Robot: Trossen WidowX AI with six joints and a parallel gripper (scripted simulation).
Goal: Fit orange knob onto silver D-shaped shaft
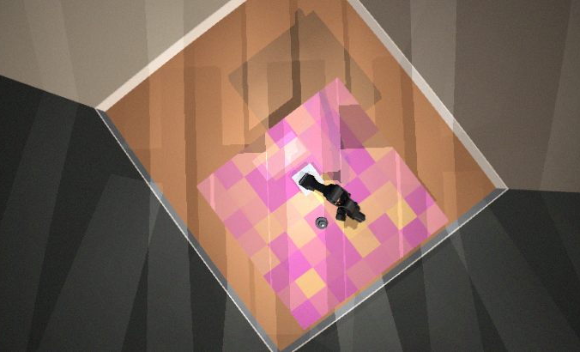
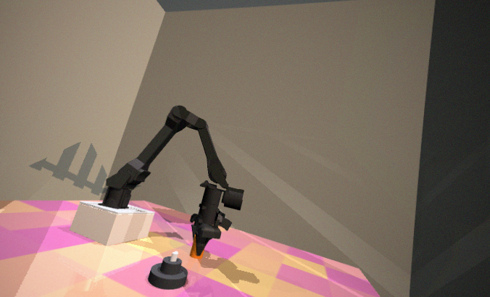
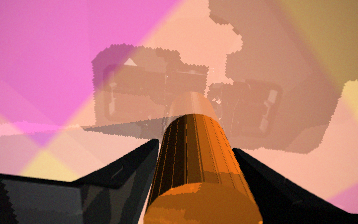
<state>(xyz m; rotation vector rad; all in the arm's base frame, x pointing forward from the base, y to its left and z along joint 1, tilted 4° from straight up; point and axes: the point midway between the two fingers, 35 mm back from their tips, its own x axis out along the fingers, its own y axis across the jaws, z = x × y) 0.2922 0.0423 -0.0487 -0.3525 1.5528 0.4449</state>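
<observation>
The orange knob lies 30 mm above my gripper tip. Also, from my gripper tip: dark round pedestal (180 mm to the right, 20 mm above, 10 mm behind).
</observation>
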